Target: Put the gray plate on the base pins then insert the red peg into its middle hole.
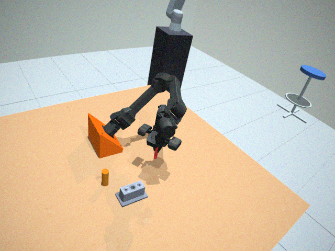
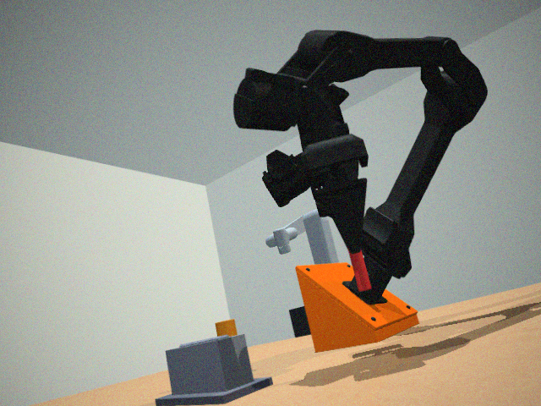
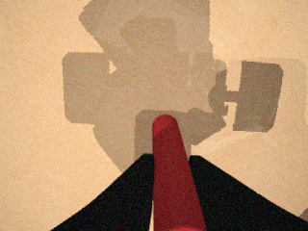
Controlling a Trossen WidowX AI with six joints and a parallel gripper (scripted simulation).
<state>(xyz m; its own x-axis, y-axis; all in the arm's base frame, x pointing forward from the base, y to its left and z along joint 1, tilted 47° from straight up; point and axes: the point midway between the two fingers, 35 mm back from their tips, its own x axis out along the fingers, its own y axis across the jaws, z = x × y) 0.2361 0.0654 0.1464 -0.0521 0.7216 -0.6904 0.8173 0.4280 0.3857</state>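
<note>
Right now the gray plate is 15 cm to the right of my gripper tip, 11 cm ahead of it and 7 cm below it. Round my gripper tip: short orange cylinder 24 cm to the right, 7 cm below, 1 cm ahead; gray base 15 cm to the right, 11 cm ahead, 10 cm below; red peg right at my gripper tip.
</note>
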